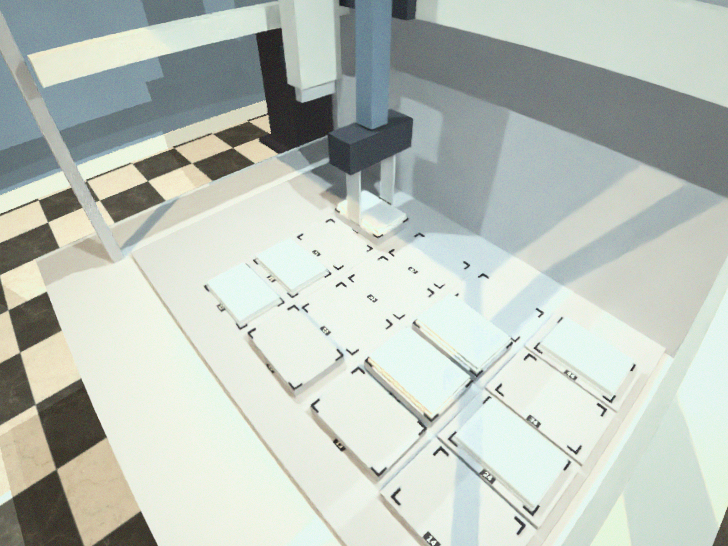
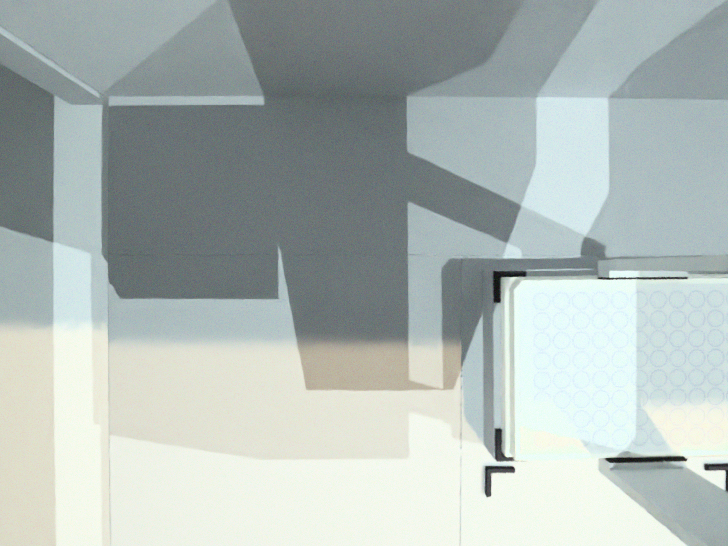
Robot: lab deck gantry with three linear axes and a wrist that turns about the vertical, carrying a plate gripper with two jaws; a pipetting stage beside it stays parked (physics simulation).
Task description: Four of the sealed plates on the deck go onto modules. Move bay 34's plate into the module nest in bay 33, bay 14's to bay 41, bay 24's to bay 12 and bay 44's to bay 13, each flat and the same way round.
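Pixels of known places: gripper, between the fingertips: point(image 1: 370, 211) point(image 2: 635, 365); robot's base, origin of its link: point(image 1: 206, 287).
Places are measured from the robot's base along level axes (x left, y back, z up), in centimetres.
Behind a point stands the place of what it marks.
Observation:
My gripper point(image 1: 370, 215) {y -6.1, x 36.2, z 2.6 cm} point(image 2: 646, 368) {y -6.1, x 36.2, z 2.6 cm} is shut on bay 14's plate point(image 1: 376, 218) {y -9.4, x 34.8, z 3.3 cm} point(image 2: 576, 352) {y -2.9, x 37.0, z 3.4 cm}, one jaw at each long side. The plate lies flat and level within the corner marks of the bay 41 nest at the back; the label there is hidden. Bay 34's plate point(image 1: 463, 333) {y -39.9, x 24.5, z 3.3 cm} sits in the bay 33 nest. Bay 24's plate point(image 1: 511, 451) {y -55.9, x 14.5, z 2.9 cm} and bay 44's plate point(image 1: 586, 356) {y -55.8, x 35.5, z 2.9 cm} lie flat in their own bays. The bay 12 nest point(image 1: 295, 347) {y -23.4, x 4.1, z 1.9 cm} and the bay 13 nest point(image 1: 367, 421) {y -39.9, x 4.1, z 1.9 cm} hold no plate. Bays 14 and 34 hold no plate.
Other plates stand in bay 11 point(image 1: 244, 292) {y -7.4, x 4.3, z 1.4 cm}, bay 21 point(image 1: 292, 264) {y -7.2, x 14.9, z 1.4 cm} and bay 23 point(image 1: 418, 373) {y -40.0, x 14.1, z 3.3 cm}, the last beside bay 34's plate. The white pipetting stage point(image 1: 311, 47) hangs behind and left of my gripper. A raised wall point(image 1: 529, 176) {y -32.0, x 49.9, z 17.7 cm} runs along the deck's back.

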